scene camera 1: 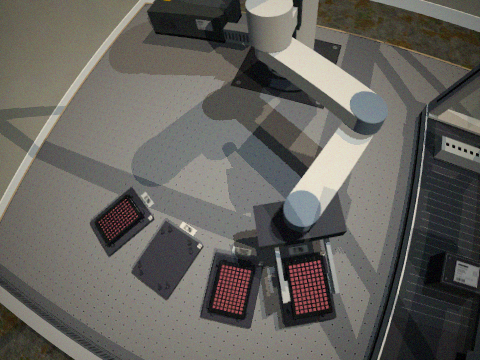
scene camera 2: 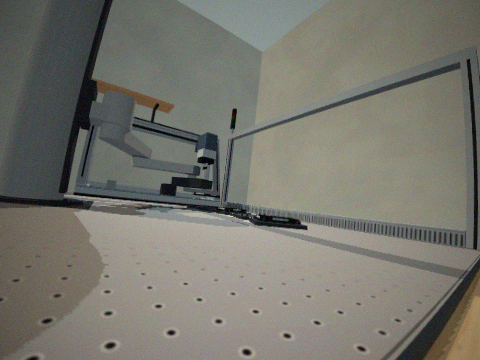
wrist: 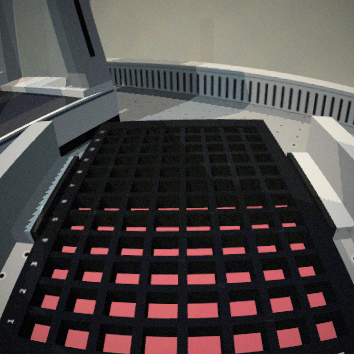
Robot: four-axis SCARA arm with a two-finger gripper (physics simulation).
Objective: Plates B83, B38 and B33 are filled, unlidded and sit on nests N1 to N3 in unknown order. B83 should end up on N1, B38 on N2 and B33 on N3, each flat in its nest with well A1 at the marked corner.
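Places are measured from the arm's base along level axes (x ahead, y left, z up), in millimetres.
Pixels of known places: gripper, fingertip midpoint: (scene camera 1: 311, 298) (scene camera 2: 210, 192) (wrist: 181, 138); arm's base, origin of the base link: (scene camera 2: 30, 203).
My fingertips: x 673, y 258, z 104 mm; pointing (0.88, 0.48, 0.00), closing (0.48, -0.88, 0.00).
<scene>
Ahead of a thing's pixels: the offset from my fingertips to its top centre. "spot": to the spot under its first point.
My gripper (scene camera 1: 309, 287) (wrist: 181, 138) is shut on the long sides of a black plate with red wells {22 mm back, 12 mm right, 7 mm down} (scene camera 1: 306, 280) (wrist: 182, 260). The plate is level, over or in nest N1 {spot: 58 mm ahead, 4 mm left, 79 mm down} (scene camera 1: 300, 322); a small gap below cannot be judged. In the wrist view its column numbers run along the left edge, with 1 nearest. A second red-filled plate {40 mm ahead, 172 mm right, 65 mm down} (scene camera 1: 232, 287) sits on the nest labelled OUT {spot: 121 mm ahead, 206 mm right, 79 mm down} (scene camera 1: 206, 315). Nest N2 {34 mm ahead, 356 mm right, 69 mm down} (scene camera 1: 167, 260) is bare, with a white corner mark. A third red-filled plate {7 mm back, 527 mm right, 65 mm down} (scene camera 1: 119, 219) sits on nest N3 {spot: 76 mm ahead, 510 mm right, 80 mm down} (scene camera 1: 111, 250). No plate ID is readable.
The OUT nest stands close to the left of the gripper's left finger. A dark framed barrier {spot: 247 mm back, 180 mm left, 91 mm down} (scene camera 1: 400, 225) runs along the right, with a dark labelled box {spot: 135 mm back, 289 mm left, 29 mm up} (scene camera 1: 455, 274) beyond it. A black controller box {spot: 708 mm back, 616 mm right, 4 mm up} (scene camera 1: 192, 19) stands at the back left, near the arm's base.
</scene>
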